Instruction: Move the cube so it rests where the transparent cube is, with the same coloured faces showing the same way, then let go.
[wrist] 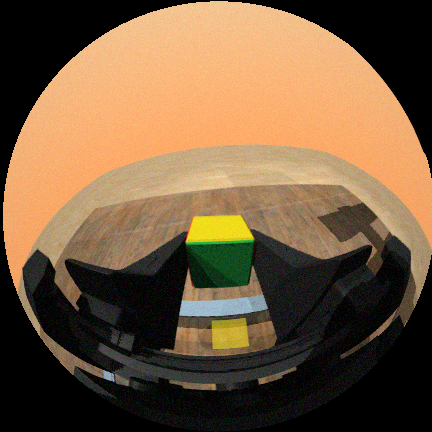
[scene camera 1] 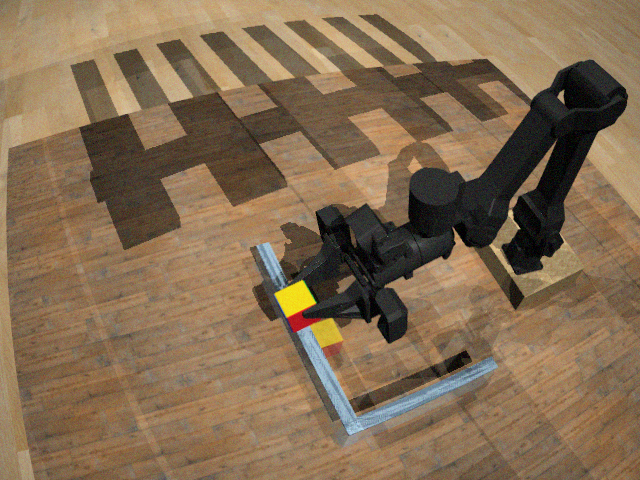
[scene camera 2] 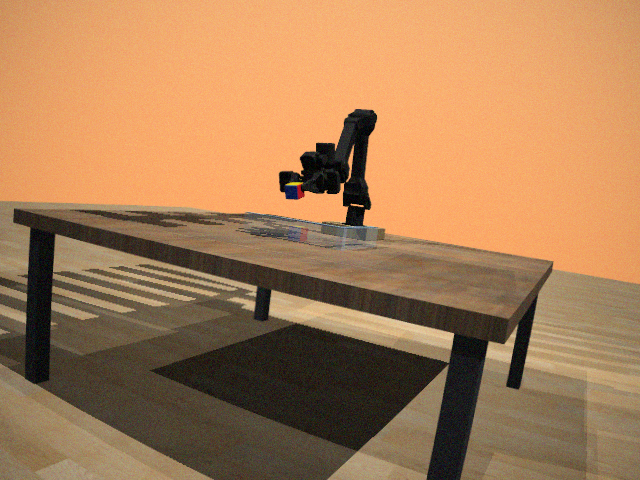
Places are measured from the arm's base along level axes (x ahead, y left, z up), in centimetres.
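Where they show: gripper, fingertip midpoint: [wrist: 218, 236] [scene camera 1: 295, 302] [scene camera 2: 294, 186]; arm's base, origin of the base link: [scene camera 1: 522, 257] [scene camera 2: 354, 225].
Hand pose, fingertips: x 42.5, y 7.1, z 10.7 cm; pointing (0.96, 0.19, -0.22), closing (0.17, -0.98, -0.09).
Each offset is from my fingertips to the top centre of the thing.
The cube @(dx -0.3, dy +0.0, dz +1.5 cm) [scene camera 1: 295, 298] [scene camera 2: 293, 191] [wrist: 220, 265] is held in the air, well above the table, with yellow on top. Its red and blue sides show in the scene views, its green side faces the wrist camera. My gripper [scene camera 1: 298, 299] [wrist: 218, 236] is shut on it, one finger on each side. The transparent cube @(dx -5.1, dy -0.9, dz -10.9 cm) [scene camera 1: 326, 334] [scene camera 2: 300, 234] [wrist: 230, 334] stands on the table, lower down and nearer the arm's base than the held cube appears. It also has yellow on top, with red towards scene camera 1 and blue and red showing in scene camera 2.
A long see-through wall with a pale blue top edge [scene camera 1: 328, 374] [wrist: 225, 306] runs close beside the transparent cube; the held cube covers part of it in scene camera 1. A shorter wall [scene camera 1: 429, 392] joins it at a corner. The arm stands on a pale block [scene camera 1: 547, 284].
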